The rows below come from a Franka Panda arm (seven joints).
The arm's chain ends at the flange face. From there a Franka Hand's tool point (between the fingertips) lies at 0.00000 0.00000 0.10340 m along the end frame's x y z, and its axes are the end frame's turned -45 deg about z.
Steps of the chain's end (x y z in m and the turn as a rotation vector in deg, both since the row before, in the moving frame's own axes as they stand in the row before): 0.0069, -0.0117, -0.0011, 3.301, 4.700, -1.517; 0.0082, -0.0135, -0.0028, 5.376, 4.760, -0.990; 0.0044, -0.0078, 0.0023, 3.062, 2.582, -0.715
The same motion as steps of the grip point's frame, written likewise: 0.0234, -0.0017, -0.0016, -0.989, 5.658, -1.517; 0.0282, -0.0046, -0.0036, 0.436, 7.167, -0.990; 0.0158, -0.0031, 0.0020, 0.339, 3.991, -0.715
